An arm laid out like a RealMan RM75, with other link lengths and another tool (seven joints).
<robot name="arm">
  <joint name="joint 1" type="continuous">
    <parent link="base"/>
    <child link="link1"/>
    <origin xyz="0 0 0.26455"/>
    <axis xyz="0 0 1"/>
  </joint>
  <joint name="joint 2" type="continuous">
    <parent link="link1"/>
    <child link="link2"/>
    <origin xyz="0 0 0" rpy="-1.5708 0 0"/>
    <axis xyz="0 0 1"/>
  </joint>
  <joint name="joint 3" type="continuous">
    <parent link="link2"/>
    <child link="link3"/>
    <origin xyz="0 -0.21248 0" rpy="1.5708 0 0"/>
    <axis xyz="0 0 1"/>
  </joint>
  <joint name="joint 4" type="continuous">
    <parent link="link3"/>
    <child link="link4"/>
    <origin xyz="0 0 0" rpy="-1.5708 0 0"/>
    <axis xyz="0 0 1"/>
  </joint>
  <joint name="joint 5" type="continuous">
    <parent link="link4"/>
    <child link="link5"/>
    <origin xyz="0 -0.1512 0" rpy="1.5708 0 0"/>
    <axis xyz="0 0 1"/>
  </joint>
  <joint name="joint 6" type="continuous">
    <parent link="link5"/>
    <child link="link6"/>
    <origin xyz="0 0 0" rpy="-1.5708 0 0"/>
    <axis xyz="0 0 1"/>
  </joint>
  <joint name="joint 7" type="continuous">
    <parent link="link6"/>
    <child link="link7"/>
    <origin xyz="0 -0.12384 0" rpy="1.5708 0 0"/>
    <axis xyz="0 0 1"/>
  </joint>
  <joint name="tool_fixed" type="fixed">
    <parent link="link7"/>
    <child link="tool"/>
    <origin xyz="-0.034 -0.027 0.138" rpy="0.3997 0 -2.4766"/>
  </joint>
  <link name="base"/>
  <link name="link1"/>
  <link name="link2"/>
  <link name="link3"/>
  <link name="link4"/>
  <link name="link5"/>
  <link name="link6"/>
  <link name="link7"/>
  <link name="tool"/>
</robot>
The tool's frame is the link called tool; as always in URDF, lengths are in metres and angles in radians. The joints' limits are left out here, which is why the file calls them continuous.
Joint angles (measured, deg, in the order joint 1, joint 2, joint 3, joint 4, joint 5, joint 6, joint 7), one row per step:
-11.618 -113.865 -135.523 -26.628 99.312 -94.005 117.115
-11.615 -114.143 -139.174 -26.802 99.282 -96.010 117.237
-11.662 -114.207 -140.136 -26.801 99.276 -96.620 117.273
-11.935 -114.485 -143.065 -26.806 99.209 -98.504 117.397
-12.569 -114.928 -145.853 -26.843 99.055 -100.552 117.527
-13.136 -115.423 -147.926 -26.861 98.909 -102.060 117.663
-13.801 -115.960 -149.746 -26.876 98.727 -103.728 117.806
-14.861 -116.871 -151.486 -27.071 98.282 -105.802 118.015
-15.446 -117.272 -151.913 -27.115 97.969 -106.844 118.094
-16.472 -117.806 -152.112 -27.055 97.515 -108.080 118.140
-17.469 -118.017 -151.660 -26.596 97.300 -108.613 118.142
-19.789 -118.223 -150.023 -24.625 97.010 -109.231 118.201
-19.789 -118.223 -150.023 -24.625 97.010 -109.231 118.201
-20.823 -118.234 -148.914 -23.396 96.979 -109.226 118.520
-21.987 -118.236 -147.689 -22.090 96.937 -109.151 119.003
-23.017 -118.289 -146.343 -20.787 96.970 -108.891 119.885
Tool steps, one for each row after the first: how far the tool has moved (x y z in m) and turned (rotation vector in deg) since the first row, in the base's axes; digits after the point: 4 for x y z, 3 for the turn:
0.0066 0.0070 0.0111 2.709 -2.111 -0.056
0.0087 0.0087 0.0141 3.387 -2.729 -0.158
0.0163 0.0141 0.0232 5.495 -4.697 -0.659
0.0271 0.0199 0.0318 7.495 -6.899 -1.747
0.0361 0.0240 0.0378 9.004 -8.669 -2.674
0.0466 0.0272 0.0432 10.263 -10.540 -3.924
0.0623 0.0305 0.0483 11.561 -12.962 -6.015
0.0708 0.0311 0.0499 11.856 -14.148 -7.249
0.0831 0.0318 0.0508 11.874 -15.747 -9.060
0.0919 0.0317 0.0487 11.167 -16.749 -10.338
0.1095 0.0296 0.0408 8.692 -18.859 -12.581
0.1095 0.0296 0.0408 8.692 -18.859 -12.581
0.1162 0.0276 0.0355 7.272 -19.517 -13.474
0.1233 0.0256 0.0298 5.812 -20.053 -14.524
0.1290 0.0231 0.0233 4.471 -20.226 -15.586

